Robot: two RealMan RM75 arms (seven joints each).
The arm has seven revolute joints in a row. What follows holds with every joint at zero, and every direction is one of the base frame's.
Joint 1 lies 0.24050 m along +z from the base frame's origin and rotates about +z.
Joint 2 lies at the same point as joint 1 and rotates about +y.
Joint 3 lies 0.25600 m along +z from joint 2 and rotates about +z.
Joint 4 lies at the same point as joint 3 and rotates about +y.
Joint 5 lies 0.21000 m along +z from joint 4 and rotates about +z.
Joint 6 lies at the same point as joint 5 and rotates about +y.
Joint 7 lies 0.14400 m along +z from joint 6 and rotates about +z.
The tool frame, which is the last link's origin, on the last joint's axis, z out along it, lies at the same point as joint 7; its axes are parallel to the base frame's.
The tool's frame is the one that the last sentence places.
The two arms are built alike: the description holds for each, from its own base.
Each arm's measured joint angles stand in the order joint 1, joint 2, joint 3, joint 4, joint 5, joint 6, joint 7.
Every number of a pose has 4 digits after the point. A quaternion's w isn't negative.
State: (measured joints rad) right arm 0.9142 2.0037 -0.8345 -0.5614 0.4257 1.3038 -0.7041; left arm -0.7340 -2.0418 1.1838 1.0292 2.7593 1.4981 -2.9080
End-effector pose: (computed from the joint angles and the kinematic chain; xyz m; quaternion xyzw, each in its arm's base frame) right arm 0.2438 0.4097 -0.0066 -0.8439 0.5005 -0.1113 0.1576; left arm -0.2306 0.3852 0.0172 -0.7743 -0.5586 0.1812 0.2356
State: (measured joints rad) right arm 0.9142 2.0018 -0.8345 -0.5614 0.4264 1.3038 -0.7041; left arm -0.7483 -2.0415 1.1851 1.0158 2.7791 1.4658 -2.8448
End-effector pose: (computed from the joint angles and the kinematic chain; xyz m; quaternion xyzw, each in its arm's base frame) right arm 0.2439 0.4101 -0.0057 -0.8438 0.5006 -0.1111 0.1585; left arm -0.2293 0.3917 0.0175 -0.7930 -0.5251 0.1885 0.2448
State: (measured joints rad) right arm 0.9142 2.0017 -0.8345 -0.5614 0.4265 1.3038 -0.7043; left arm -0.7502 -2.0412 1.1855 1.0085 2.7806 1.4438 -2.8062
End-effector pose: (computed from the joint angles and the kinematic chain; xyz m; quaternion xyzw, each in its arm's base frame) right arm 0.2440 0.4101 -0.0057 -0.8438 0.5005 -0.1111 0.1585; left arm -0.2298 0.3944 0.0172 -0.8033 -0.5075 0.1890 0.2478
